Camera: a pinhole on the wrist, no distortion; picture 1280 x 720 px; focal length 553.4 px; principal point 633.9 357.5 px. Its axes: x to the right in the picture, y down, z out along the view. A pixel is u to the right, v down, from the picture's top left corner.
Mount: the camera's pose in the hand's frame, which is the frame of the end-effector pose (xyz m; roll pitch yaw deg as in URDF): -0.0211 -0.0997 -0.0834 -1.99 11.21 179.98
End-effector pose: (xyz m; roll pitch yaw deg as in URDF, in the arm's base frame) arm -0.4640 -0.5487 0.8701 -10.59 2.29 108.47
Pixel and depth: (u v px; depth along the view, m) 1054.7 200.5 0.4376
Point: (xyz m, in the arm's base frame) -0.3887 -0.9683 1.1658
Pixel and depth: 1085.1 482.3 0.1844
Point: -0.2746 -0.6966 0.9709
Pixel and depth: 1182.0 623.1 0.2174
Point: -0.1964 -0.7427 1.0027
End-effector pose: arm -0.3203 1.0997 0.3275 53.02 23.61 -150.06
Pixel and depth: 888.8 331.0 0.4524
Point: -0.2681 1.4901 0.5611
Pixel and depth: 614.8 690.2 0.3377
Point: -0.4164 1.4866 0.2610
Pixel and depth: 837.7 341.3 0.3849
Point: -0.2981 1.4290 0.4942
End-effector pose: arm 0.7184 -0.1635 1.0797 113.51 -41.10 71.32
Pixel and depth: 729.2 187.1 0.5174
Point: 1.0678 -0.3612 0.8465
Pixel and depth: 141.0 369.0 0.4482
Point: 1.1765 0.1064 1.0496
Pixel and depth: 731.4 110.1 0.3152
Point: 0.9000 -0.2929 0.9440
